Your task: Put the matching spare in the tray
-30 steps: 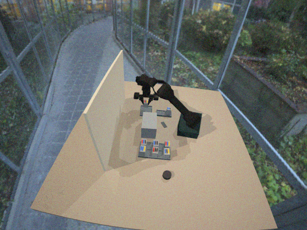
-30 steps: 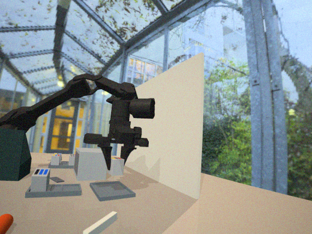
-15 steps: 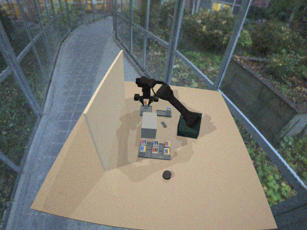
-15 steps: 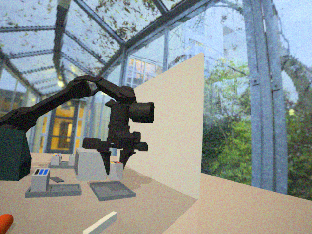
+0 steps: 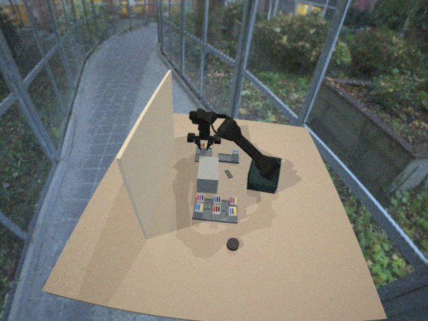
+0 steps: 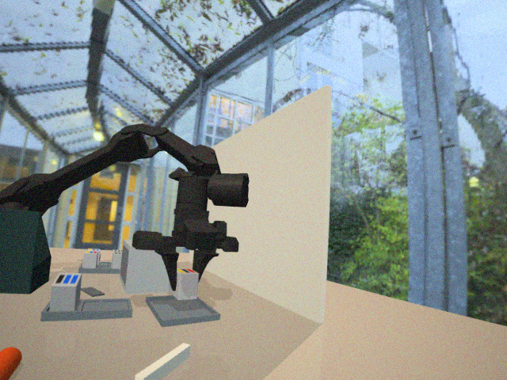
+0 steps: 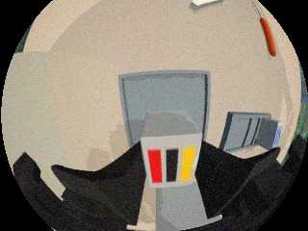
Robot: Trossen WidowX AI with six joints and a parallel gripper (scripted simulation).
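The grey tray lies 150 mm behind my gripper tip and 30 mm below it. The rest, counted from my gripper tip: tall beige partition (240 mm to the left, 190 mm above, 160 mm ahead); then grey mounted unit (210 mm to the left, 70 mm behind, 10 mm above); then grey spare (20 mm above).
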